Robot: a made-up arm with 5 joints.
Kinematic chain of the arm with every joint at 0, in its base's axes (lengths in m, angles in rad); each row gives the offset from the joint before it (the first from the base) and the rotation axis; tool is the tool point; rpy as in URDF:
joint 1: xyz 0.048 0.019 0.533 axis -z
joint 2: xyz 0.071 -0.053 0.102 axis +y
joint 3: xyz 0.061 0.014 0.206 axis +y
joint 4: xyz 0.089 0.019 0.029 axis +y
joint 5: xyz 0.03 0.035 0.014 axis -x
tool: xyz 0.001 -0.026 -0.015 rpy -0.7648 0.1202 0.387
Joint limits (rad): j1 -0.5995..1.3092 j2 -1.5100..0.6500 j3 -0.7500..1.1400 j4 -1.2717..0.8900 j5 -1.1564..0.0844
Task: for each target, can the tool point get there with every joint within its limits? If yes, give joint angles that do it. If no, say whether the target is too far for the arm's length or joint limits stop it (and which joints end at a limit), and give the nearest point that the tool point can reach.
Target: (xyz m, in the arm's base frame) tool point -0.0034 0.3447 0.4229
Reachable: no: joint limits stop it (at a limit: joint 1, joint 2, joint 3, joint 4, joint 5) | nearest point -0.0253 0.2458 0.7457 | short by 0.338 m
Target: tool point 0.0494 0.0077 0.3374
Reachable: no: joint limits stop it (at a limit: joint 1, joint 2, joint 3) | nearest point 0.1203 -0.2025 0.6408 | short by 0.376 m
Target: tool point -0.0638 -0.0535 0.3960
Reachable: no: joint limits stop it (at a limit: joint 1, joint 2, joint 3, joint 5) | nearest point 0.0968 -0.2103 0.6444 | short by 0.335 m
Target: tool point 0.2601 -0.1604 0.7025
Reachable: yes | joints 0.7437 0.3681 0.9553 -1.0529 -0.9325
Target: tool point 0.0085 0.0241 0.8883
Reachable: yes | joints 0.3644 -1.1397 0.2277 -0.0643 -0.1046
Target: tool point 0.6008 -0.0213 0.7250
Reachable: no: too far | nearest point 0.4192 -0.0081 0.7468 | short by 0.183 m
